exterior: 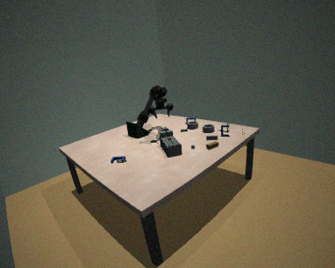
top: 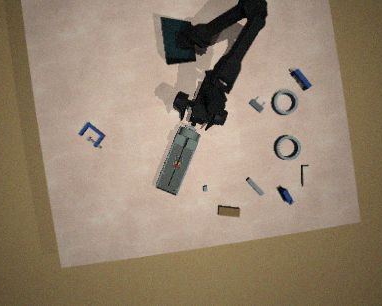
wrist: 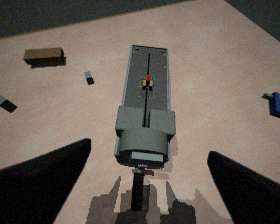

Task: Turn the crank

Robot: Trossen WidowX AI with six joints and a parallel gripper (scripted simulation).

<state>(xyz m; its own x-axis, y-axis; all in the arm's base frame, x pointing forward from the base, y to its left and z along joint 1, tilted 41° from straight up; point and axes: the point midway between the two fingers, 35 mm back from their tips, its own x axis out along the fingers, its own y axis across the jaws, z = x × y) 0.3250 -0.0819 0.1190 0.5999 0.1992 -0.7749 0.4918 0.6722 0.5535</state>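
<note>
My gripper tip is 20 mm past the dark handle, 10 mm to the right of it and 140 mm above it. From my gripper tip the other things lie so: small grey cube: 260 mm ahead, 20 mm to the left, 190 mm below; then red pointer: 150 mm ahead, 80 mm to the right, 120 mm below; then grey bar: 270 mm ahead, 230 mm to the left, 180 mm below.
</note>
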